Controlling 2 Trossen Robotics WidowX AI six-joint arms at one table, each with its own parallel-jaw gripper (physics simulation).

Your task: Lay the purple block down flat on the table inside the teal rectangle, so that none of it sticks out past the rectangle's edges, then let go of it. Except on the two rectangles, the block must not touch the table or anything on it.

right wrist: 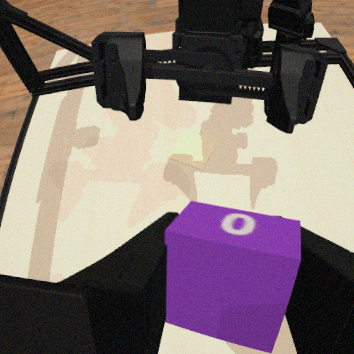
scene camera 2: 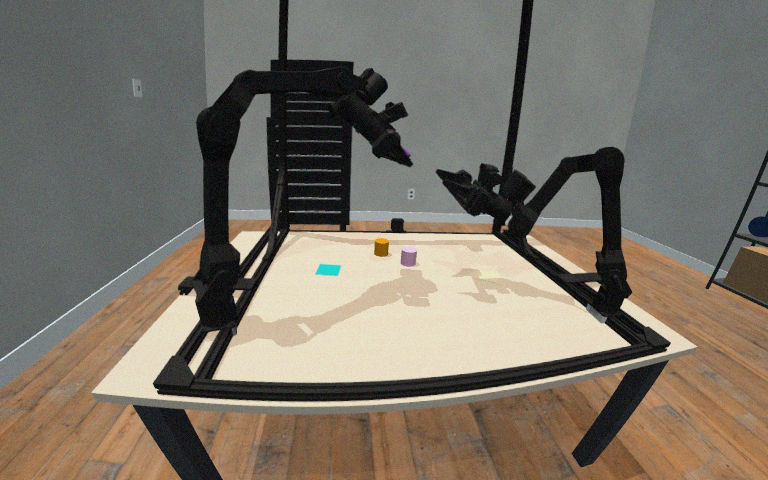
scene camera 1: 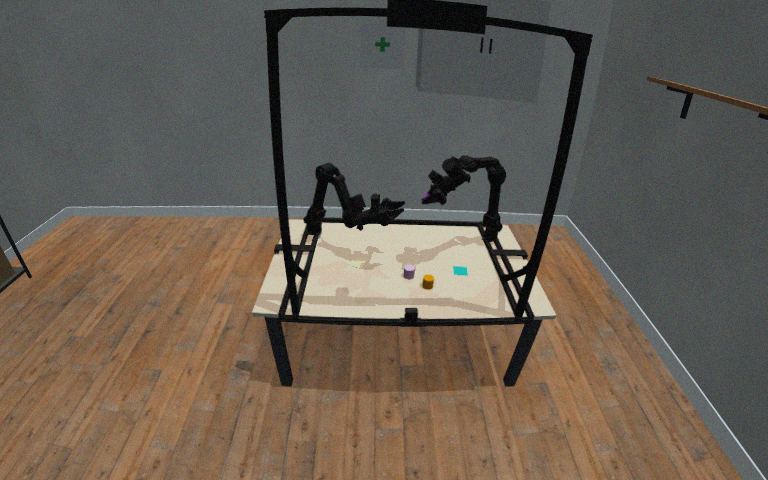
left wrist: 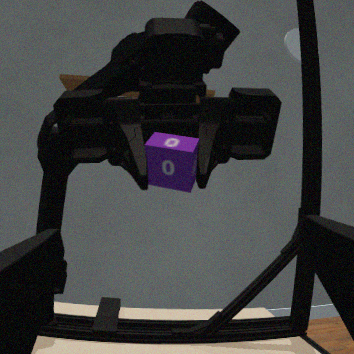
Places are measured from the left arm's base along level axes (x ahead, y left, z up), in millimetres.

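Where they show: left gripper, fingertip midpoint: point(right wrist: 212, 118) point(scene camera 2: 439, 175) point(scene camera 1: 404, 205) point(left wrist: 183, 235); right gripper, fingertip midpoint: point(right wrist: 222, 225) point(scene camera 2: 410, 164) point(scene camera 1: 422, 202) point(left wrist: 173, 183); left arm's base, link origin: point(scene camera 2: 605, 309) point(scene camera 1: 314, 231); right arm's base, link origin: point(scene camera 2: 218, 320) point(scene camera 1: 490, 238).
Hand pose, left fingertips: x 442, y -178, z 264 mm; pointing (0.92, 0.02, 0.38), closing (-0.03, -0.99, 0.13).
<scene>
Each offset is from my left fingertips to the centre of the thing. "pt": to the spot under its first point. Level surfaces: height alone.
The purple block {dz +38, dx +92, dy +3 mm} point(scene camera 1: 426, 195) point(scene camera 2: 406, 152) point(left wrist: 171, 167) point(right wrist: 230, 280) is held high above the table {dz -283 mm} point(scene camera 2: 396, 350), a white 0 on its faces. My right gripper point(scene camera 1: 428, 199) point(scene camera 2: 408, 161) point(left wrist: 173, 183) is shut on it, a finger on each side, pointing down at a slant. My left gripper point(scene camera 1: 403, 207) point(scene camera 2: 444, 174) point(right wrist: 212, 118) is open and empty, apart from the block and facing it. The teal rectangle {pt dz -282, dx +272, dy -41 mm} point(scene camera 1: 460, 271) point(scene camera 2: 328, 270) lies flat, bare, on the right arm's side. A pale yellow-green rectangle {pt dz -282, dx -193, dy -46 mm} point(scene camera 1: 356, 264) point(scene camera 2: 488, 275) point(right wrist: 189, 146) lies on the left arm's side, partly shadowed.
A lilac cylinder {dz -260, dx +41, dy -101 mm} point(scene camera 1: 409, 271) point(scene camera 2: 408, 256) stands between the two rectangles. An orange cylinder {dz -261, dx +122, dy -163 mm} point(scene camera 1: 428, 281) point(scene camera 2: 381, 247) stands near it, between it and the teal rectangle in scene camera 2. A black frame point(scene camera 1: 275, 113) with tall posts surrounds the work area.
</scene>
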